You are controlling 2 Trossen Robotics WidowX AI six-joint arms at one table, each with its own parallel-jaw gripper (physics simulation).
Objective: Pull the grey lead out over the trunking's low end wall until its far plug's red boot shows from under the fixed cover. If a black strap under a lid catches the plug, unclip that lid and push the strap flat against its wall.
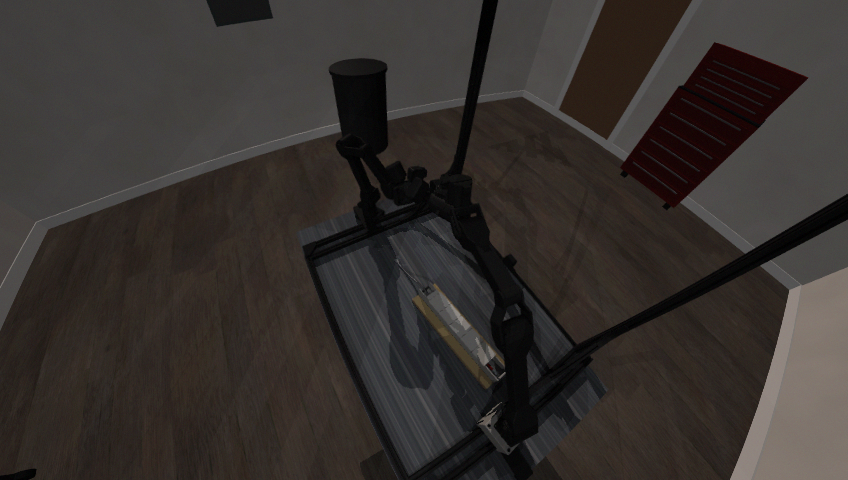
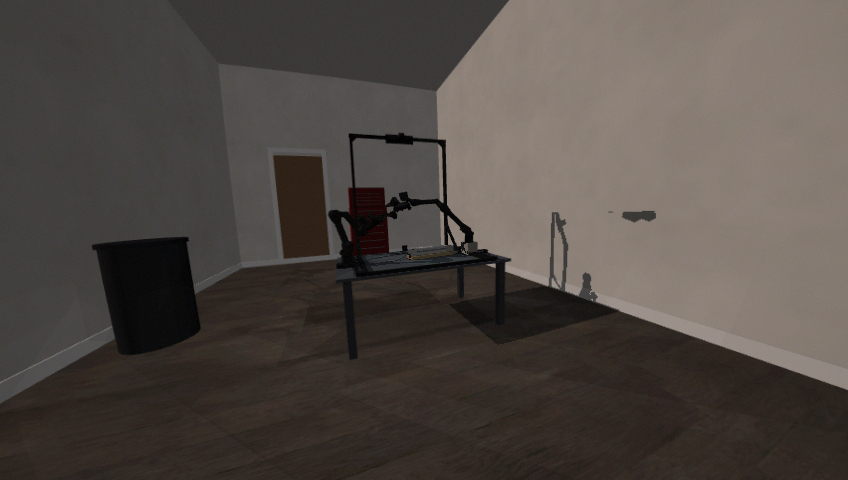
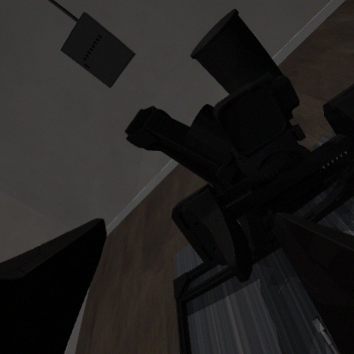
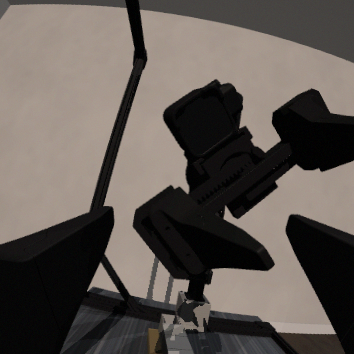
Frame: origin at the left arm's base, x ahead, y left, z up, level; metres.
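Seen in the pictures: left gripper, between the fingertips: (image 2: pixel 384 211) (image 3: pixel 190 224) (image 4: pixel 345 187); right gripper, between the fingertips: (image 1: pixel 432 195) (image 2: pixel 387 213) (image 3: pixel 340 220) (image 4: pixel 202 219); left arm's base, origin of its link: (image 1: pixel 508 427) (image 2: pixel 469 242) (image 4: pixel 193 296); right arm's base, origin of its link: (image 1: pixel 369 212) (image 2: pixel 346 263) (image 3: pixel 256 208).
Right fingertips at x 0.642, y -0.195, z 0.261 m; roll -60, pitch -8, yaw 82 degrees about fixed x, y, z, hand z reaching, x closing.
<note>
Pixels of each thing's top centre, then the offset from my right fingertips to it. "spot": a spot on its surface instead. Level surfaces: height alone.
- thin grey lead, a spot on its surface: (image 1: pixel 407 273) spot: dx -0.026, dy +0.109, dz -0.348 m
- small red spot, a spot on its surface: (image 1: pixel 489 366) spot: dx -0.486, dy +0.099, dz -0.326 m
- table, height of its surface: dz -0.360 m
The pale trunking (image 1: pixel 458 322) lies on the table with lids along its top and a wooden strip (image 1: pixel 450 343) along its side. The thin grey lead (image 1: pixel 408 271) runs out from its upper-left end onto the table. A small red spot (image 1: pixel 489 366) shows near its lower-right end; whether it is the boot is too small to tell. Black straps cannot be made out. My left gripper and my right gripper are both open and empty. They are raised close to each other, facing, above the table's back side and away from the trunking.
The table (image 1: pixel 363 333) has a dark rail around it. A white box (image 1: pixel 498 429) (image 2: pixel 470 247) sits by the left arm's base. Tall black frame posts (image 1: pixel 474 89) rise at the table. A black bin (image 1: pixel 361 104) (image 2: pixel 147 294) and a red cabinet (image 1: pixel 693 139) stand beyond it.
</note>
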